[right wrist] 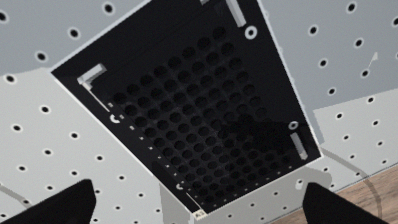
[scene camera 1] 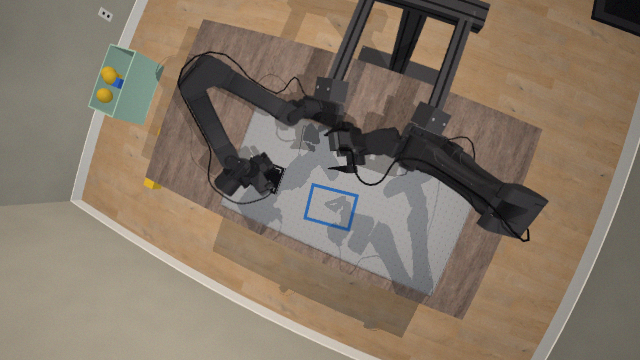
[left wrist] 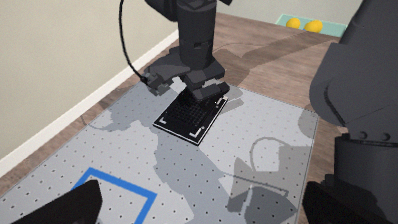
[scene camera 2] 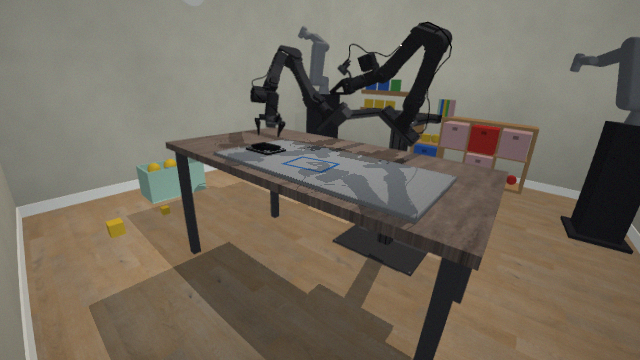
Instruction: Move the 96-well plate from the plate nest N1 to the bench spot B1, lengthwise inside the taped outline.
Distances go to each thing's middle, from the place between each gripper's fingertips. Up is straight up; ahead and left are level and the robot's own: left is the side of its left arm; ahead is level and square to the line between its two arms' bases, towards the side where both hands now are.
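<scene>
My right hand (scene camera 1: 259, 171) is 10 mm to the left of the black 96-well plate (right wrist: 222, 137) and 10 mm short of it, and it is 60 mm above the plate. Going by its middle, the plate is nearer to my right hand than to my left hand.
Counted from my left hand, the plate is 150 mm ahead and 280 mm to the right, and it lies 270 mm below.
</scene>
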